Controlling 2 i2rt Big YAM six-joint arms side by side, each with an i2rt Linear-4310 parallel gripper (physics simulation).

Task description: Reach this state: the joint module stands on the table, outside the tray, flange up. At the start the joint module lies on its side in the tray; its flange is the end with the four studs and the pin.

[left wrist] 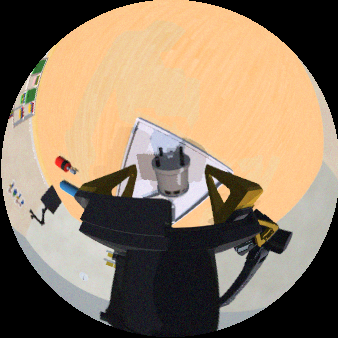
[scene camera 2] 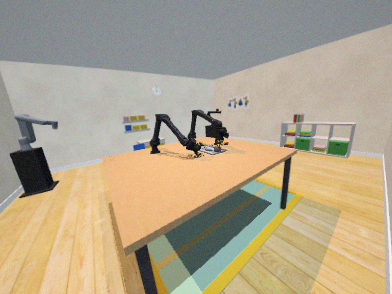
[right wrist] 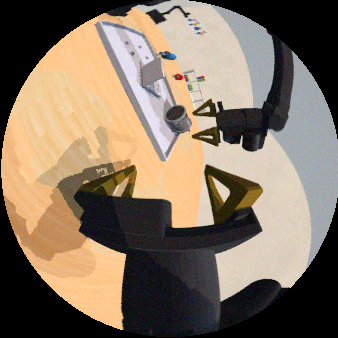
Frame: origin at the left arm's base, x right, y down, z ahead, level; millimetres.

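Seen in the pictures: left gripper, fingertip midpoint: (left wrist: 170,167) (scene camera 2: 220,146) (right wrist: 191,123); right gripper, fingertip midpoint: (scene camera 2: 204,149) (right wrist: 170,167); right arm's base at its link origin: (scene camera 2: 155,152).
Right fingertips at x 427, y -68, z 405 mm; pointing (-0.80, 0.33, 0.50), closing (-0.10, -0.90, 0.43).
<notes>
A point is followed by its place in that frame.
The grey joint module (left wrist: 172,177) {x 248, y -64, z 501 mm} (right wrist: 178,120) {x 274, y -44, z 468 mm} lies on its side inside the pale tray (left wrist: 196,192) {x 311, y -4, z 405 mm} (right wrist: 150,125) {x 340, y -17, z 402 mm} (scene camera 2: 212,152) {x 296, y -4, z 446 mm}. In the left wrist view its flange end with dark studs points toward the top of the picture. In the right wrist view its dark other end faces the camera. My left gripper (left wrist: 170,167) {x 245, y -66, z 520 mm} (right wrist: 191,123) {x 245, y -66, z 520 mm} is open, close above the module, with its fingertips apart on either side of it in the left wrist view. My right gripper (right wrist: 170,167) {x 427, y -67, z 405 mm} (scene camera 2: 198,156) is open and empty, beside the tray. In scene camera 2 the module is too small to judge.
A grey angled block (right wrist: 151,71) {x 234, y -36, z 335 mm} and small dark round parts (right wrist: 132,44) {x 137, y -4, z 242 mm} are in the tray. A red-handled tool (left wrist: 63,163) {x -90, y -23, z 491 mm} (right wrist: 178,77) {x -85, y -20, z 481 mm} and a blue-handled tool (left wrist: 68,188) {x -154, y -30, z 378 mm} (right wrist: 169,55) {x -80, y -33, z 351 mm} lie on the table (scene camera 2: 200,175) {x 869, y 0, z 577 mm} beyond the tray.
</notes>
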